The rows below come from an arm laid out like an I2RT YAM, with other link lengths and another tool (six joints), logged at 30 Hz.
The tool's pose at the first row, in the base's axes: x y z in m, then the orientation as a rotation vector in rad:
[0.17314, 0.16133, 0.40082, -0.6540, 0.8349, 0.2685]
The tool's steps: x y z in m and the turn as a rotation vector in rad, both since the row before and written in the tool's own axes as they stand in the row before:
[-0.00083, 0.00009, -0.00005, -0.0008, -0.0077, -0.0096]
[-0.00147, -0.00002, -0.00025, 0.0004, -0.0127, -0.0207]
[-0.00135, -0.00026, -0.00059, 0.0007, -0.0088, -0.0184]
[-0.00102, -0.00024, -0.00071, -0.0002, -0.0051, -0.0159]
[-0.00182, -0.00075, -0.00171, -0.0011, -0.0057, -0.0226]
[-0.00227, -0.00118, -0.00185, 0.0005, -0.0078, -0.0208]
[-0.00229, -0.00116, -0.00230, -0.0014, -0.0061, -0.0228]
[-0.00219, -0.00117, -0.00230, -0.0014, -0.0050, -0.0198]
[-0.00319, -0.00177, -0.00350, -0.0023, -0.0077, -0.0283]
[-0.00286, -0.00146, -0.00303, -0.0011, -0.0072, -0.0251]
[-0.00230, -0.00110, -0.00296, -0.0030, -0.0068, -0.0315]
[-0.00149, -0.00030, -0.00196, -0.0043, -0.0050, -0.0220]
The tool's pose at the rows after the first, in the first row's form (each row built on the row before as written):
[0.17253, 0.16139, 0.40139, -0.6572, 0.8241, 0.2625]
[0.17142, 0.16126, 0.40238, -0.6628, 0.8048, 0.2475]
[0.17028, 0.16074, 0.40319, -0.6678, 0.7900, 0.2333]
[0.16927, 0.16015, 0.40367, -0.6732, 0.7795, 0.2206]
[0.16733, 0.15859, 0.40444, -0.6818, 0.7660, 0.2023]
[0.16513, 0.15667, 0.40564, -0.6879, 0.7512, 0.1857]
[0.16262, 0.15451, 0.40658, -0.6967, 0.7372, 0.1675]
[0.16015, 0.15236, 0.40744, -0.7045, 0.7252, 0.1516]
[0.15645, 0.14912, 0.40862, -0.7157, 0.7075, 0.1293]
[0.15310, 0.14643, 0.40963, -0.7246, 0.6914, 0.1093]
[0.15006, 0.14402, 0.41008, -0.7374, 0.6732, 0.0840]
[0.14792, 0.14276, 0.41008, -0.7484, 0.6602, 0.0671]

